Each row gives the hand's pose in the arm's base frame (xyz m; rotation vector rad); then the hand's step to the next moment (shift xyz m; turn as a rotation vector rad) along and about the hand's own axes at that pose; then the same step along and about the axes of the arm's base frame.
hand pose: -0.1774 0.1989 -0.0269 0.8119 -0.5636 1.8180
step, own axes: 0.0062 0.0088 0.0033 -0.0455 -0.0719 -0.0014
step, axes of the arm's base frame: -0.0088 -0.0017 0.0067 0.0779 -0.0005 -0.0343
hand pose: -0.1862 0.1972 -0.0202 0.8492 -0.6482 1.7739
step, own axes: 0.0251 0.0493 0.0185 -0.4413 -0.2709 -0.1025
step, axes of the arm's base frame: -0.0477 -0.0164 0.0293 0.3318 -0.0798 -0.4028
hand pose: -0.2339 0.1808 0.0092 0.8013 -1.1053 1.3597
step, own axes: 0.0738 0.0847 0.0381 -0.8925 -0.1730 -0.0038
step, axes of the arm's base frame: -0.0972 -0.0025 0.0680 0.2735 -0.3161 -0.8073
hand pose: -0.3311 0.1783 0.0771 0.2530 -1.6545 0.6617
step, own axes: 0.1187 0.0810 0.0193 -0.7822 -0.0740 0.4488
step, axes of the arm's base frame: -0.0820 0.0786 0.0901 -0.1765 -0.4635 -0.7568
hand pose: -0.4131 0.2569 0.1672 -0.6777 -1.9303 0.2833
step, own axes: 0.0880 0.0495 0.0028 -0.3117 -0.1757 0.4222
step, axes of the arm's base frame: -0.0139 0.0910 0.0416 -0.3351 -0.2794 -0.3404
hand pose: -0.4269 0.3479 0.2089 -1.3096 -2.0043 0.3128
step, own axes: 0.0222 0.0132 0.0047 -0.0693 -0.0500 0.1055
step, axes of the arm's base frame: 0.0009 0.0262 -0.0011 -0.0900 -0.0651 -0.0780
